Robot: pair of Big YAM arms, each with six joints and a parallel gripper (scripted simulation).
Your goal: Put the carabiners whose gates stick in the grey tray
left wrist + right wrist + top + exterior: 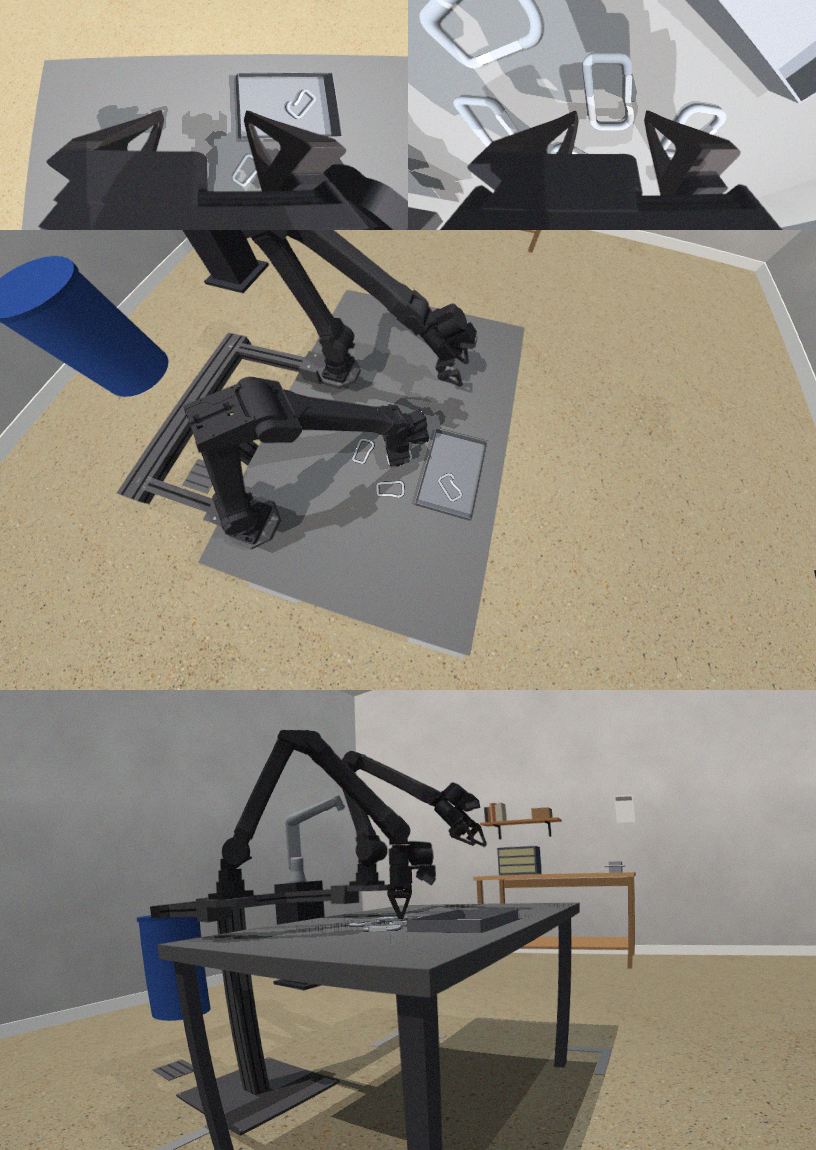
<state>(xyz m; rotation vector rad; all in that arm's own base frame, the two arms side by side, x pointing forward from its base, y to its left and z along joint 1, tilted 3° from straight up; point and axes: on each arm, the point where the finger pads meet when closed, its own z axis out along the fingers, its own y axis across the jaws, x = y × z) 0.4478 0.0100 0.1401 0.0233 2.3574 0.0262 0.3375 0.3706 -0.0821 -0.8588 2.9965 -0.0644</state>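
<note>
My right hand is 210 mm short of the grey tray, 10 mm to the right of it and 20 mm above it.
</note>
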